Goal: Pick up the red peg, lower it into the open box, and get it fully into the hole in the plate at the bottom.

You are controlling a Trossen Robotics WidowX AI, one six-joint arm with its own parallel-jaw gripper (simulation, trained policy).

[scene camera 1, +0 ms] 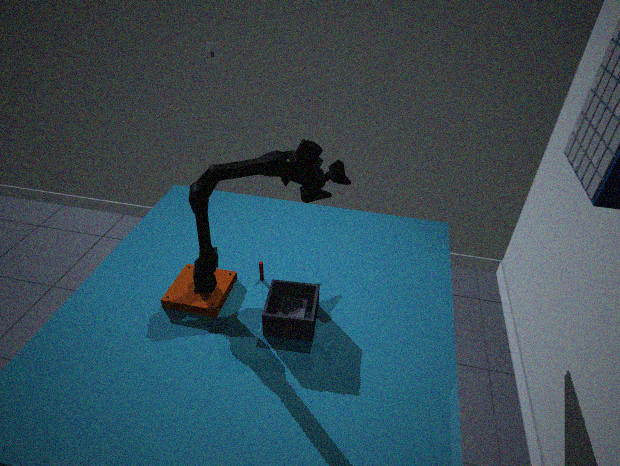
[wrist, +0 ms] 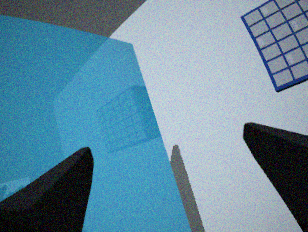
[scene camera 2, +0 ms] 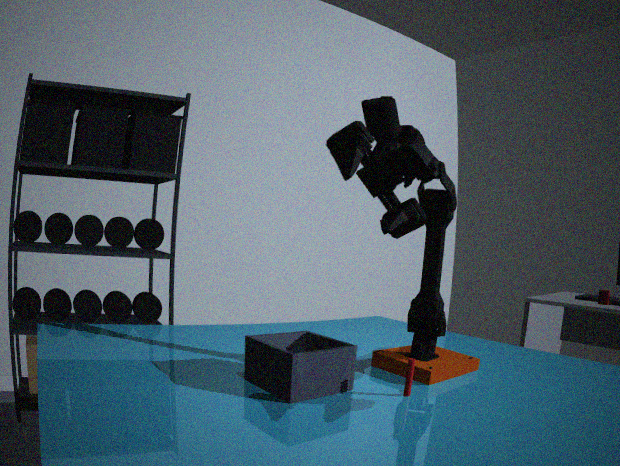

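Both scene camera 1 and the wrist view show the gripper. The pictures also show a dark box along with the gripper.
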